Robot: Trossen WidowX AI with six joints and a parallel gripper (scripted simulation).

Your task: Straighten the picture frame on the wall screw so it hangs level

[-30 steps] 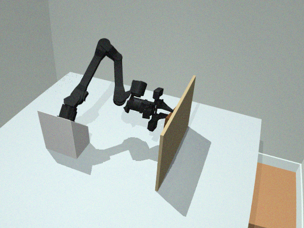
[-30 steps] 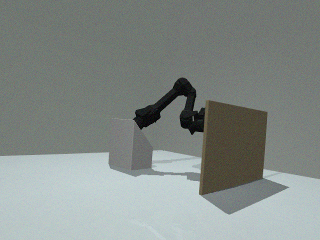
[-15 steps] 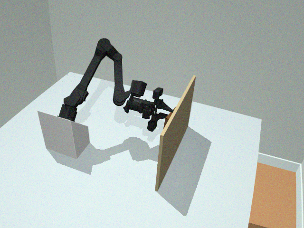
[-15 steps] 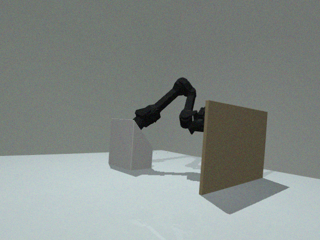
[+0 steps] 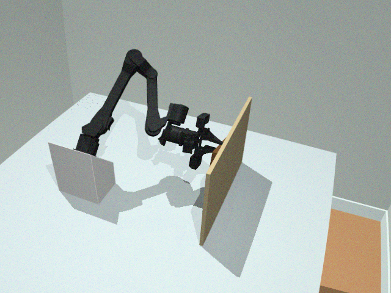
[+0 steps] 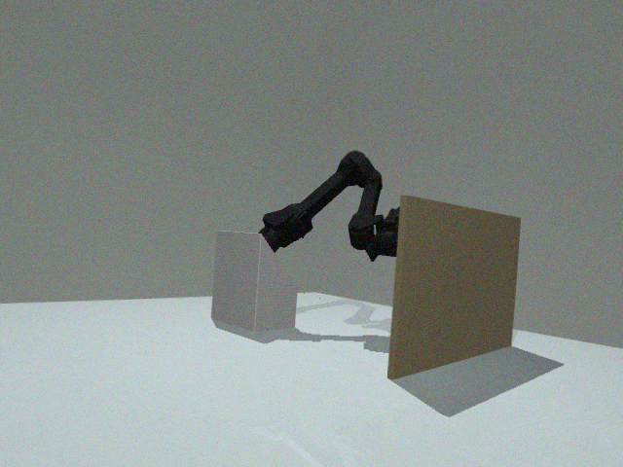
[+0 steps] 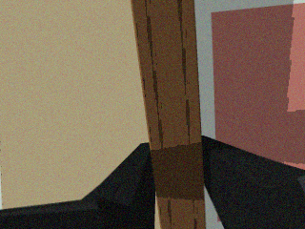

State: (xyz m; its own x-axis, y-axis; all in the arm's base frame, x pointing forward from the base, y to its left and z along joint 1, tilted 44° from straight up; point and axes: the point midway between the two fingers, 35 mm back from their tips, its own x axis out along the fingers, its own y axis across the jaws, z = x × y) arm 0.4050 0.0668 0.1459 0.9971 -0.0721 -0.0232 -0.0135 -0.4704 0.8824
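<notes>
The picture frame is 50 mm below my gripper tip and 20 mm to the right of it. Round my gripper tip: tan wall board: 70 mm below, 20 mm ahead, 10 mm to the right.
</notes>
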